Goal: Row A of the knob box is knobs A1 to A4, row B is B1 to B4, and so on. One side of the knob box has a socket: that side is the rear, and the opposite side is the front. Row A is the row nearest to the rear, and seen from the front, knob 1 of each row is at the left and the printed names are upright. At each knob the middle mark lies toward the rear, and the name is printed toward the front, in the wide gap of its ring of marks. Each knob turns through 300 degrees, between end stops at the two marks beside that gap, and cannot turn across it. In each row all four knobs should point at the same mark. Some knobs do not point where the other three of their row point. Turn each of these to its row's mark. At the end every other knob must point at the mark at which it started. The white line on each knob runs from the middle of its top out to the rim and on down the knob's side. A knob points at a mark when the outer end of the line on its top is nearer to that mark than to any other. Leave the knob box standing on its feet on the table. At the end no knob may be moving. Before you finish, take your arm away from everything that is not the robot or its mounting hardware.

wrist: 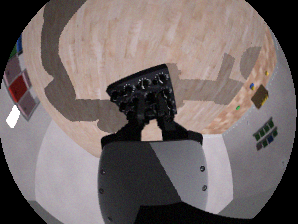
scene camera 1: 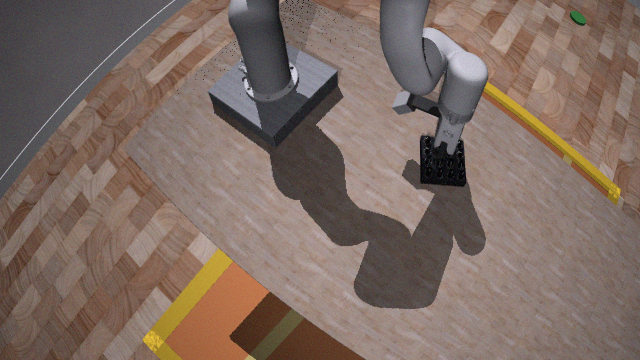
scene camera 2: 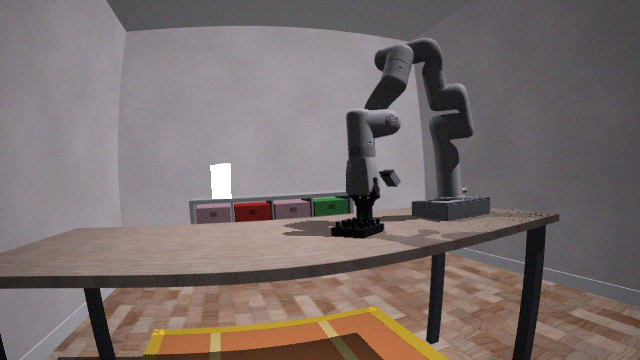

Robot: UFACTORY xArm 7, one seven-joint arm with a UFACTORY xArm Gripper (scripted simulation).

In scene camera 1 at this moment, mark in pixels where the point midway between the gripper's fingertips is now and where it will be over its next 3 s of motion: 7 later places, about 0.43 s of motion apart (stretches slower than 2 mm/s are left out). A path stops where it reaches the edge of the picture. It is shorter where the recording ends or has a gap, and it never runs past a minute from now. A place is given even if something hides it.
My gripper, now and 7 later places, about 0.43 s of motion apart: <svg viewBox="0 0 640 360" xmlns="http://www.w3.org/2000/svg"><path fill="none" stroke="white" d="M439 150L438 151L440 147L442 144L442 142L446 133L453 118L453 112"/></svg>
